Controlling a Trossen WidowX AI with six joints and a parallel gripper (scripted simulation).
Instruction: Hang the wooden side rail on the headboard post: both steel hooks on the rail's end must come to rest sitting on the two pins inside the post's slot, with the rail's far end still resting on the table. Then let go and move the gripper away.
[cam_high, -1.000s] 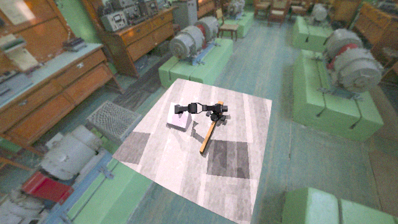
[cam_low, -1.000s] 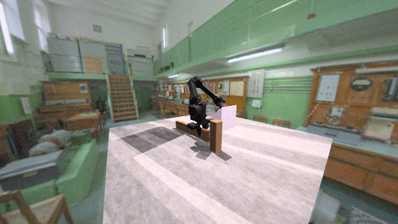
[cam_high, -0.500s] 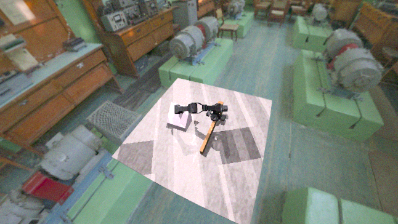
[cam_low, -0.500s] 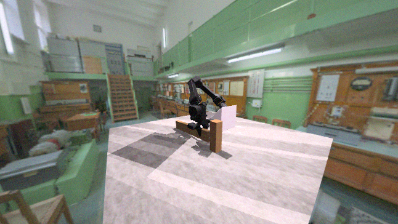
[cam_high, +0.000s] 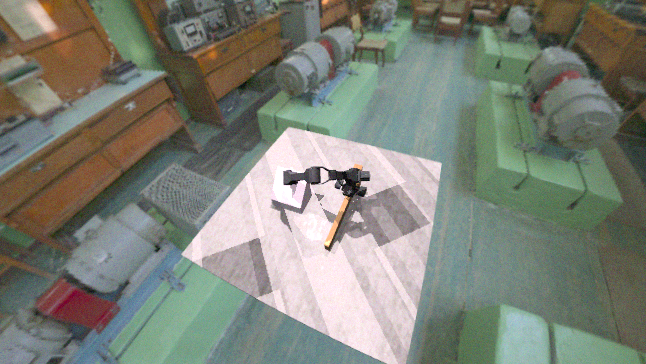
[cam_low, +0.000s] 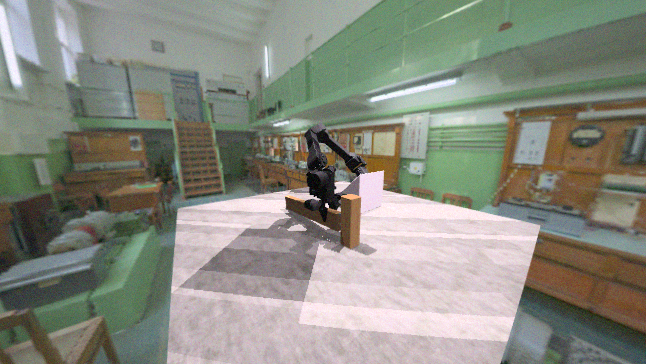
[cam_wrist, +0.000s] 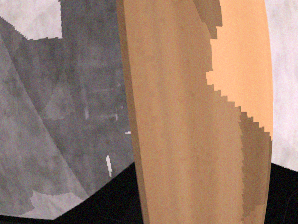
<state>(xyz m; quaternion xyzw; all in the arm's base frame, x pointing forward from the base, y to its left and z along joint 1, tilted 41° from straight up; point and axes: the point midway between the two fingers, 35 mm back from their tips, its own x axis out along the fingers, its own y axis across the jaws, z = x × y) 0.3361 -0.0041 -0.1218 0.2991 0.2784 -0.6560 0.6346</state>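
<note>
The wooden headboard post lies 13 cm to the left of my gripper tip and 4 cm above it.
</note>
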